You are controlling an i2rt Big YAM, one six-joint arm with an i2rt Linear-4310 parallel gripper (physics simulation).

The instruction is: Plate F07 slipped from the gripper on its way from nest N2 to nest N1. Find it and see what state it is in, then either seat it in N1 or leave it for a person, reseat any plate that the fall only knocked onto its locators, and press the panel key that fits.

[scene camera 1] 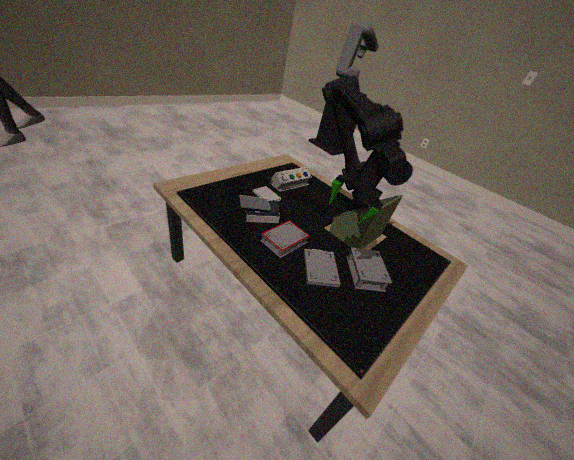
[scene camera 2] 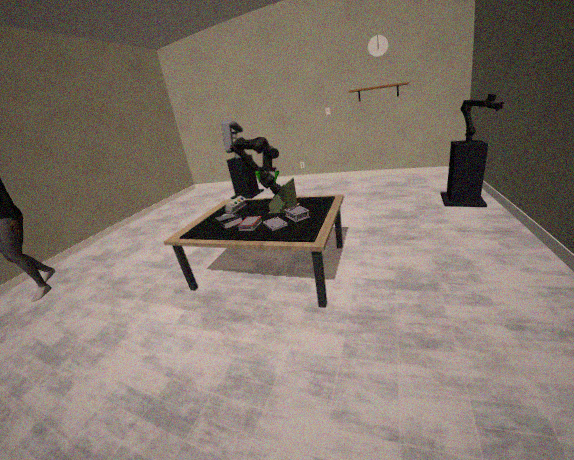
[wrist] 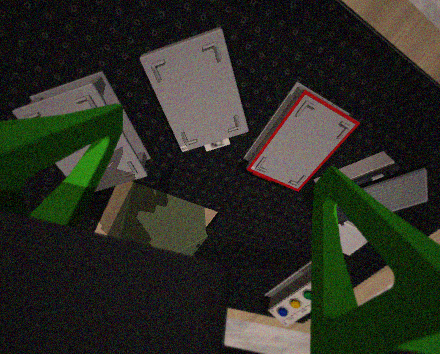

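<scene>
My gripper is open and empty, high above the table. A grey plate with a red outline lies on a base. Beside it is a pale block with corner locators. Farther along, another grey plate lies over a base, looking offset from it in the wrist view; a finger hides part of it. The button panel stands at the far end. No F07, N1 or N2 label is readable.
Olive upright boards stand close under the arm. A grey slanted piece and a white card lie near the panel. A person's legs show away from the table.
</scene>
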